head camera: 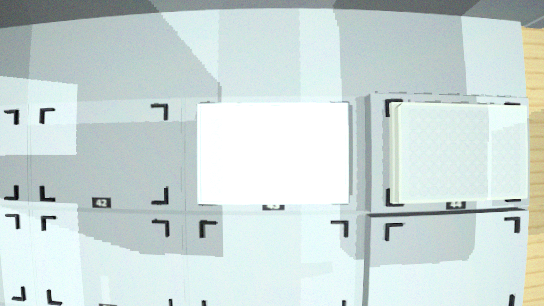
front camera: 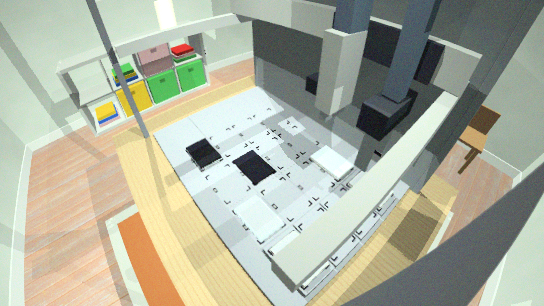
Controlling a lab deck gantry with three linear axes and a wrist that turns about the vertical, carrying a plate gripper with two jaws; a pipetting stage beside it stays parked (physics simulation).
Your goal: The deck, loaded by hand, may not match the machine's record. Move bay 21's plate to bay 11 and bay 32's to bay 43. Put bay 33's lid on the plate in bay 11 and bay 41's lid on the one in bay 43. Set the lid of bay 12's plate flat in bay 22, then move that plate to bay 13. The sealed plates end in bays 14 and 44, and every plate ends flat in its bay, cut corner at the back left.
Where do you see a pale lid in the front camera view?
At 331, 161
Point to a black lid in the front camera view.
251, 164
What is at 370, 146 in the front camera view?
My gripper.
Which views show the pale lid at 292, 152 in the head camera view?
The head camera view and the front camera view: all of them.
